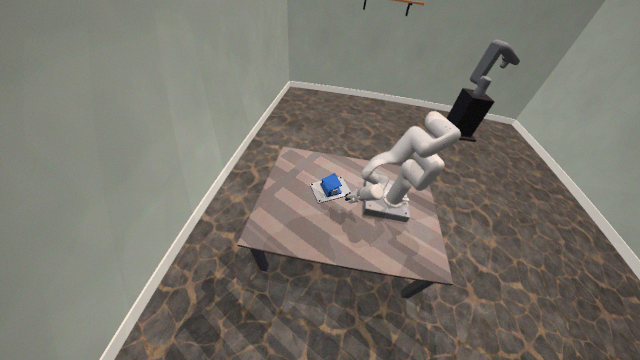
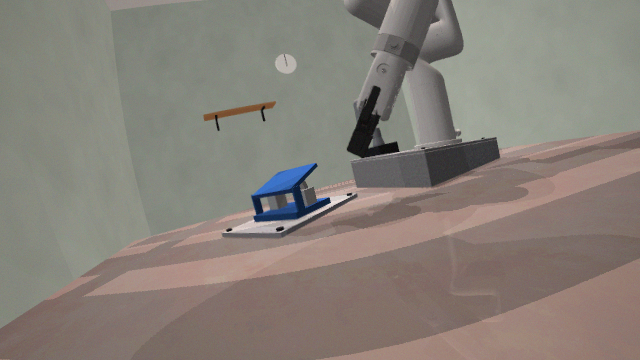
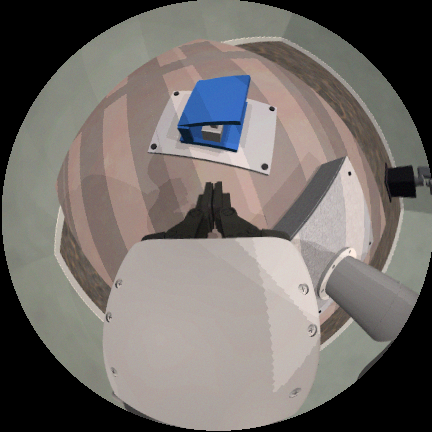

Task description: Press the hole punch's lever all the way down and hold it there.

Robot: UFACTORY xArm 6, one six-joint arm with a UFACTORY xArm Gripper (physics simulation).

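Frame: origin at the arm's base, x ahead, y left, z up, level; metres.
Seen in the pictures: gripper, fingertip midpoint: (image 1: 347, 196) (image 2: 355, 153) (image 3: 214, 193); arm's base, origin of the base link: (image 1: 392, 199) (image 2: 438, 145) (image 3: 336, 273).
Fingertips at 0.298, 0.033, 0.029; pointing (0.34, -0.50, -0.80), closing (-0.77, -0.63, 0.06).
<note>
Offsets run from my fingertips to a thing's middle, as dx, dy, dz. "spot": to the spot under its first point. Level surfaces: height alone.
The blue hole punch @(spot: +0.094, -0.094, -0.019) (image 1: 331, 185) (image 2: 299, 203) (image 3: 212, 142) is fixed on a white plate @(+0.093, -0.122, -0.086) (image 1: 322, 198) (image 2: 250, 229) (image 3: 257, 145) with dark screws at its corners. Its flat blue lever @(+0.093, -0.122, -0.019) (image 2: 286, 180) (image 3: 217, 100) is tilted up, with its raised end toward the robot's side. Grey blocks show under the lever. My gripper (image 1: 347, 197) (image 2: 355, 151) (image 3: 214, 193) is shut and empty. It is beside the punch, toward the arm's base and above the table, apart from the lever.
The arm's grey base block (image 1: 387, 214) (image 2: 392, 173) (image 3: 312, 200) stands on the table @(dz -0.092) (image 1: 310, 240) (image 2: 350, 295) near the gripper. A black pedestal (image 1: 469, 114) (image 3: 401, 181) with a grey arm stands beyond the table. An orange shelf (image 2: 240, 111) hangs on the wall.
</note>
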